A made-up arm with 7 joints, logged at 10 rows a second.
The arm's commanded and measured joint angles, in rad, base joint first. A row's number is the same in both.
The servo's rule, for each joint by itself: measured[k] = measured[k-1] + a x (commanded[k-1-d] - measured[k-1]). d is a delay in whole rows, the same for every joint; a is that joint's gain. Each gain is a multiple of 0.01, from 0.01 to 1. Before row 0 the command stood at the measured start. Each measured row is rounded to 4 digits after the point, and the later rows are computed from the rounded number. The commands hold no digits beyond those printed.
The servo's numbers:
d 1
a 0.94 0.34 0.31 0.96 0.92 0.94 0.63
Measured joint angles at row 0:
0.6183 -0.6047 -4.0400 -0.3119 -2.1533 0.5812 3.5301
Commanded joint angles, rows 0 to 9:
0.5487 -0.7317 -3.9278 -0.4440 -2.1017 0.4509 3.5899
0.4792 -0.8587 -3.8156 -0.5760 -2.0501 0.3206 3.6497
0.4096 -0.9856 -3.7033 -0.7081 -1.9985 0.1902 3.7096
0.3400 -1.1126 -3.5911 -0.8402 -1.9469 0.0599 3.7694
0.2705 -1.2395 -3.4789 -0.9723 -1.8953 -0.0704 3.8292
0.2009 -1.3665 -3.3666 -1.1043 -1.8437 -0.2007 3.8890
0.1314 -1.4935 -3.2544 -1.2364 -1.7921 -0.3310 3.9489
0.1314 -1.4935 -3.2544 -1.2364 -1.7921 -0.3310 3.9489
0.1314 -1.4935 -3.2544 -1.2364 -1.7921 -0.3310 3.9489
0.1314 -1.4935 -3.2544 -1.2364 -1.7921 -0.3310 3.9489
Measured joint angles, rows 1 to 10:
0.6183 -0.6047 -4.0400 -0.3119 -2.1533 0.5812 3.5301
0.5529 -0.6479 -4.0052 -0.4387 -2.1058 0.4587 3.5678
0.4836 -0.7196 -3.9464 -0.5705 -2.0546 0.3289 3.6194
0.4140 -0.8100 -3.8710 -0.7026 -2.0030 0.1985 3.6762
0.3444 -0.9129 -3.7842 -0.8347 -1.9514 0.0682 3.7349
0.2749 -1.0239 -3.6896 -0.9668 -1.8998 -0.0621 3.7943
0.2053 -1.1404 -3.5895 -1.0988 -1.8482 -0.1924 3.8540
0.1358 -1.2605 -3.4856 -1.2309 -1.7966 -0.3227 3.9138
0.1317 -1.3397 -3.4139 -1.2362 -1.7925 -0.3305 3.9359
0.1314 -1.3920 -3.3645 -1.2364 -1.7921 -0.3310 3.9441

